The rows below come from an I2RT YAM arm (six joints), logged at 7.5 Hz.
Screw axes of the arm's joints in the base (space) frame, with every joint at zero. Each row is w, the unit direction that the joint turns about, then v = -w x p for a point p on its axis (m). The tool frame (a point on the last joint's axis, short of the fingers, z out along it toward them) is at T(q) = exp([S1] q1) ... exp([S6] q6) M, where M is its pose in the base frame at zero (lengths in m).
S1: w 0 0 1 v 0 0 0
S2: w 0 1 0 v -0.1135 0 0.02
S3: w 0 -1 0 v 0.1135 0 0.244
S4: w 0 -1 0 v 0.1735 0 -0.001
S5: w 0 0 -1 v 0 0.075 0
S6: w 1 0 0 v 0 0.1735 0
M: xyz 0.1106 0 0.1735 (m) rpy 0 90 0 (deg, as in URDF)
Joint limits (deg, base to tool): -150..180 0..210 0..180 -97..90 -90..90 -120..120
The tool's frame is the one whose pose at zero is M.
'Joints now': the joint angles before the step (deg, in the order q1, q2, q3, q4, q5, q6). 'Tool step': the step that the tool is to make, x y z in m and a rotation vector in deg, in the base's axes. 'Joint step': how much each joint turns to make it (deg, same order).
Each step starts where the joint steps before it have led.
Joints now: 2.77 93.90 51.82 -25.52 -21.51 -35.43
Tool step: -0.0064 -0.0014 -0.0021 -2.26 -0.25 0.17
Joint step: 0.02 -1.14 -1.61 0.24 2.04 -1.07
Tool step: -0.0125 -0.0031 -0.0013 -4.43 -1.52 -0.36
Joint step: 0.01 -2.96 -3.35 1.26 4.30 -1.45
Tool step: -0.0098 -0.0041 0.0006 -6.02 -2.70 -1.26
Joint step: 0.02 -3.05 -3.02 2.09 6.13 -1.37
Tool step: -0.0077 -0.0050 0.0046 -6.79 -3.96 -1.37
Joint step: -0.09 -3.45 -2.57 2.56 6.80 -2.02
